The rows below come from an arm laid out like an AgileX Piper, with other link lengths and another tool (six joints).
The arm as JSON. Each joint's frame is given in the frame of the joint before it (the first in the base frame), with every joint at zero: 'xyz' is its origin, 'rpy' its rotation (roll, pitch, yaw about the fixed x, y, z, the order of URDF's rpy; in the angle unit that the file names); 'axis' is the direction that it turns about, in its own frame. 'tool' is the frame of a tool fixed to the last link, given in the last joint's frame.
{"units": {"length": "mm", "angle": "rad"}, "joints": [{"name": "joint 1", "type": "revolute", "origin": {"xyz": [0.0, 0.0, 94.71], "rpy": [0.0, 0.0, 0.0]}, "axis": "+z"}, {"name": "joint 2", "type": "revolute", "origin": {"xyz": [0.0, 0.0, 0.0], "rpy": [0.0, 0.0, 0.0]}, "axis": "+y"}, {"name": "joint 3", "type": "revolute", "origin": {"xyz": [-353.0, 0.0, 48.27], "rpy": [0.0, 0.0, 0.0]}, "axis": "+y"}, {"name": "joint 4", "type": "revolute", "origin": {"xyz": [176.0, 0.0, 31.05], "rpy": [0.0, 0.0, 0.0]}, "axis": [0.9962, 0.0, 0.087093]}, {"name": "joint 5", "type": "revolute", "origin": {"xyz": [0.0, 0.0, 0.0], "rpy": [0.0, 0.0, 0.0]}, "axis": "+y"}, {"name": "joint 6", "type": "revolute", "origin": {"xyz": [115.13, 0.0, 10.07], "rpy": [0.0, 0.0, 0.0]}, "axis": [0.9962, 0.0, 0.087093]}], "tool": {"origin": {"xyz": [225.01, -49.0, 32.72], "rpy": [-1.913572, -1.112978, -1.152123]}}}
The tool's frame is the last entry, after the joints.
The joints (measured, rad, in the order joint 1, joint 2, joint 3, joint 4, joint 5, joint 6), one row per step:
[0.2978, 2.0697, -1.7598, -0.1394, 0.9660, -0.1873]
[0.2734, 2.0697, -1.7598, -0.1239, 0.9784, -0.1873]
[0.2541, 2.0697, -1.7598, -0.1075, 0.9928, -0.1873]
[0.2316, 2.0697, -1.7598, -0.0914, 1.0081, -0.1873]
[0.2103, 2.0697, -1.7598, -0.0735, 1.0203, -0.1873]
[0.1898, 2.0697, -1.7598, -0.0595, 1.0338, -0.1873]
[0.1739, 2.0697, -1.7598, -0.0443, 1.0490, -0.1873]
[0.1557, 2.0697, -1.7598, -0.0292, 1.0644, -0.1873]
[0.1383, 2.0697, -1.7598, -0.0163, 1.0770, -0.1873]
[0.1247, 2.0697, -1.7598, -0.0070, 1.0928, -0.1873]
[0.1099, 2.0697, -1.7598, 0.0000, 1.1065, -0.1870]
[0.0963, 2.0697, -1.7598, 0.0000, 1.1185, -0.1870]
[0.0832, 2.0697, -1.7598, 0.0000, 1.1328, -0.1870]
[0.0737, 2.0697, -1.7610, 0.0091, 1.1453, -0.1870]
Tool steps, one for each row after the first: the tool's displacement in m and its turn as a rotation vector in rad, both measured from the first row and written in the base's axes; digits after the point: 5 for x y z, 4 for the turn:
[-0.00321, -0.01070, -0.00301, 0.0107, 0.0160, -0.0294]
[-0.00763, -0.01836, -0.00627, 0.0220, 0.0339, -0.0540]
[-0.01226, -0.02755, -0.00950, 0.0332, 0.0523, -0.0815]
[-0.01631, -0.03504, -0.01231, 0.0474, 0.0681, -0.1076]
[-0.02064, -0.04295, -0.01492, 0.0579, 0.0840, -0.1321]
[-0.02583, -0.04801, -0.01770, 0.0692, 0.1018, -0.1522]
[-0.03109, -0.05399, -0.02037, 0.0809, 0.1195, -0.1743]
[-0.03542, -0.05977, -0.02247, 0.0914, 0.1338, -0.1947]
[-0.04074, -0.06461, -0.02466, 0.0977, 0.1506, -0.2109]
[-0.04534, -0.07045, -0.02643, 0.1027, 0.1648, -0.2279]
[-0.04919, -0.07754, -0.02764, 0.1013, 0.1758, -0.2422]
[-0.05391, -0.08435, -0.02903, 0.0995, 0.1892, -0.2561]
[-0.05797, -0.08648, -0.03026, 0.1070, 0.2016, -0.2674]

